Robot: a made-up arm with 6 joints.
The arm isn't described. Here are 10 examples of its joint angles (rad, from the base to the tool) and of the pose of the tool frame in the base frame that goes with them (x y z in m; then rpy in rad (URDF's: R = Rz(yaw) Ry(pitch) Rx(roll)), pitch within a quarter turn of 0, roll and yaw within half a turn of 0).
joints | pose
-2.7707 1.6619 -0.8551 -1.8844 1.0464 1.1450 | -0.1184 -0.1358 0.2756 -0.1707 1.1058 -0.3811
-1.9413 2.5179 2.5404 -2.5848 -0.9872 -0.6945 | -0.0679 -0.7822 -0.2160 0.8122 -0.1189 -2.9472
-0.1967 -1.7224 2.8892 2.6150 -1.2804 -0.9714 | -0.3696 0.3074 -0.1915 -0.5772 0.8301 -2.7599
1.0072 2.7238 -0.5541 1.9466 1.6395 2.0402 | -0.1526 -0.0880 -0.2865 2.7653 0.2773 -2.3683
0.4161 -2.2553 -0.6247 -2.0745 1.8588 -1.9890 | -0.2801 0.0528 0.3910 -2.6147 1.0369 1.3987
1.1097 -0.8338 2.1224 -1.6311 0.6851 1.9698 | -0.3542 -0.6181 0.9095 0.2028 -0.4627 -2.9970
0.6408 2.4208 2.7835 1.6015 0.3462 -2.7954 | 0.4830 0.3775 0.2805 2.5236 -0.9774 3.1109
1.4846 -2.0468 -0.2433 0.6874 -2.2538 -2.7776 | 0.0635 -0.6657 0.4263 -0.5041 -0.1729 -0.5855
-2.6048 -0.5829 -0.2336 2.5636 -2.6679 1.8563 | 0.0027 -0.1712 1.0328 0.0741 0.7440 -0.7315
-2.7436 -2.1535 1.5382 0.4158 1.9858 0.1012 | 0.4953 0.4671 -0.2074 -2.5934 -0.2656 -0.8898
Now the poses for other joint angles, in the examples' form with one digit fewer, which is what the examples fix.
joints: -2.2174 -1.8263 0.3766 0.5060 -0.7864 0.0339
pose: 0.322 0.781 0.424 1.797 -0.283 -1.101
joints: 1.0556 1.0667 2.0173 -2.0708 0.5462 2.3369
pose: 0.270 0.738 0.777 2.553 -0.123 2.130
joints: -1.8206 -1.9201 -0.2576 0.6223 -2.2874 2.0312
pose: -0.048 0.595 0.550 -1.096 0.833 1.348
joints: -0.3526 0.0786 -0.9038 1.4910 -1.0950 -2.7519
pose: 0.359 -0.161 0.625 -2.694 -0.241 -0.250
